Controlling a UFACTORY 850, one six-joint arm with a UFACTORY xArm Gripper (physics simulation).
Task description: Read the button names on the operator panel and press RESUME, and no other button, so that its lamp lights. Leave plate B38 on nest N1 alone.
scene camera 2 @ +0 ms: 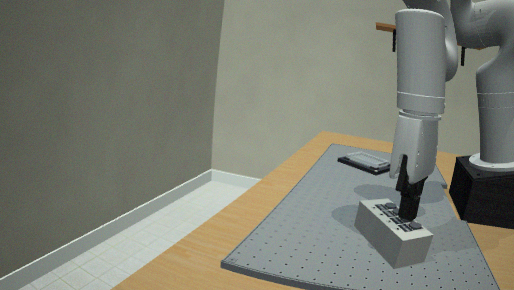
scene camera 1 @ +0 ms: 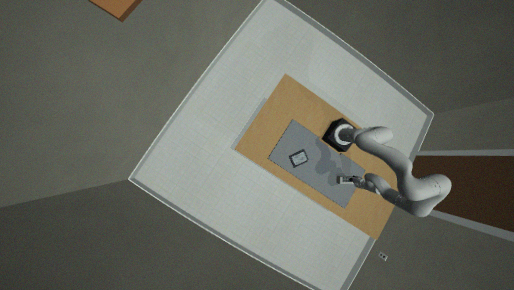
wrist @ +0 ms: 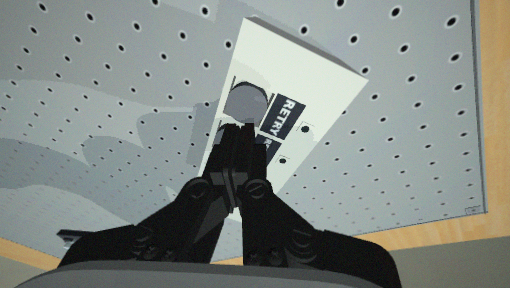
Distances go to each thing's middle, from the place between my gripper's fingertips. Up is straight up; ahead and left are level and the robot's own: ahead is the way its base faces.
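Operator panel (scene camera 2: 394, 240): my hand is 2 cm short of it, 2 cm to the left of it and 3 cm above it.
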